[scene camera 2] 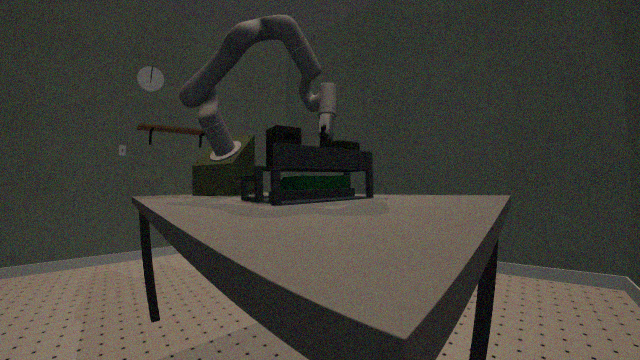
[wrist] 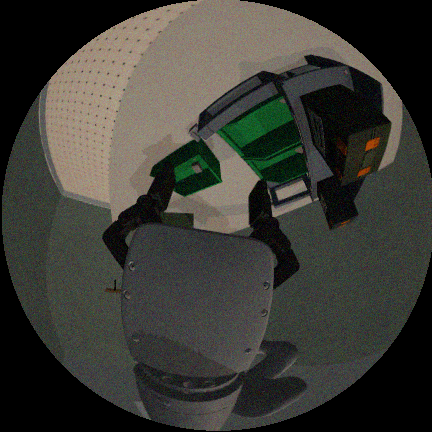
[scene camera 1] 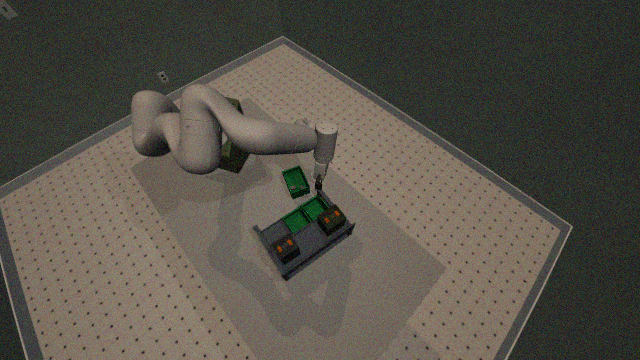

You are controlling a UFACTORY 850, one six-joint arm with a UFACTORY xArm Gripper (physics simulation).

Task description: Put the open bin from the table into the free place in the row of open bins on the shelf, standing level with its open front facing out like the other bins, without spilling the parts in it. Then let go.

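Observation:
The green open bin (scene camera 1: 295, 181) (wrist: 191, 175) stands on the table behind the shelf unit (scene camera 1: 311, 241) (scene camera 2: 320, 157), with small grey parts at one end. Two green open bins, one (scene camera 1: 296, 220) (wrist: 285, 167) and another (scene camera 1: 315, 208) (wrist: 260, 125), sit side by side in the shelf's row and look level. A grey stretch without a bin shows left of them in scene camera 1. My gripper (scene camera 1: 318, 187) (scene camera 2: 325, 141) (wrist: 214, 178) is open and empty, above the shelf's end post; in the wrist view one finger overlaps the table bin. The bins' undersides are hidden.
Dark boxes with orange marks, one (scene camera 1: 331, 220) (wrist: 367, 152) and another (scene camera 1: 285, 250) (wrist: 341, 205), stand on the shelf's upper board. Upright posts rise at its ends. The olive robot base (scene camera 1: 234, 157) (scene camera 2: 216, 180) stands farther back on the table (scene camera 2: 320, 240).

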